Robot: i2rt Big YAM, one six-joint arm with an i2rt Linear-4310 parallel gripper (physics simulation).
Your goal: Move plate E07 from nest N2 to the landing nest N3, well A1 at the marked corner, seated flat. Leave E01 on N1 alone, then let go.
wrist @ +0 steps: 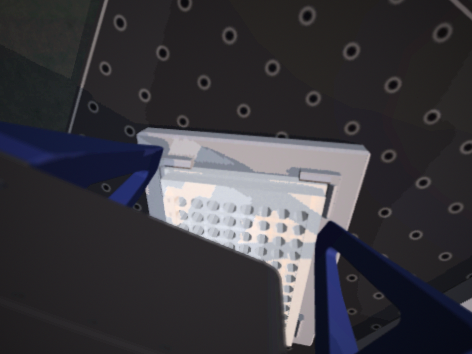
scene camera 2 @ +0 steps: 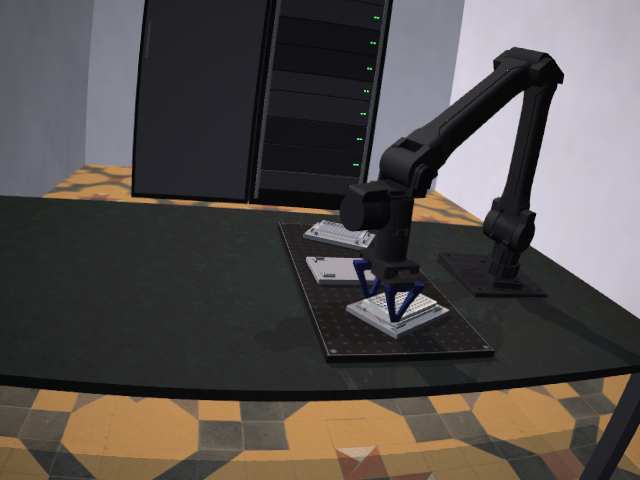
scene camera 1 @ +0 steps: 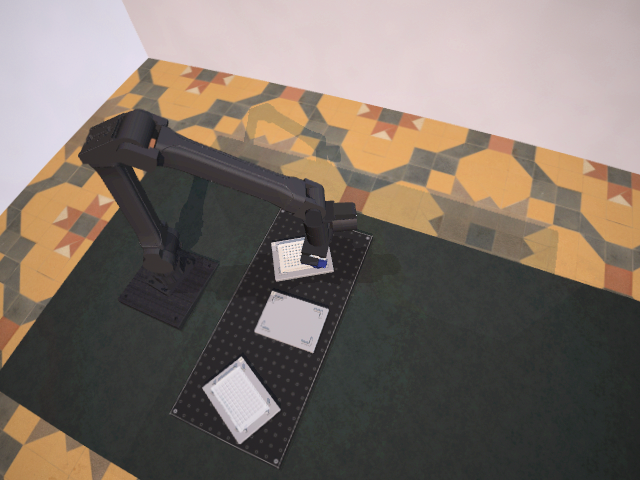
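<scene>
A white well plate (scene camera 1: 290, 257) (scene camera 2: 413, 303) (wrist: 245, 200) sits on a pale nest (scene camera 1: 305, 275) (scene camera 2: 361, 311) (wrist: 260, 162) at the end of the board under the arm. My gripper (scene camera 1: 315, 259) (scene camera 2: 382, 307) (wrist: 244, 195) is open and points down, its blue fingers apart on opposite sides of this plate, low over the nest. The bare middle nest (scene camera 1: 292, 321) (scene camera 2: 343, 271), with corner brackets, is the landing nest N3. Another white plate (scene camera 1: 240, 395) (scene camera 2: 341, 232) sits on the other end nest (scene camera 1: 272, 409) (scene camera 2: 310, 236). Plate labels and well A1 cannot be read. The dark gripper body hides part of the near plate in the wrist view.
The three nests stand at different angles on a black perforated board (scene camera 1: 227, 335) (scene camera 2: 341, 335) (wrist: 280, 100). The arm's base plate (scene camera 1: 196, 294) (scene camera 2: 465, 273) stands beside the board. A dark cabinet (scene camera 2: 196, 103) stands behind the table.
</scene>
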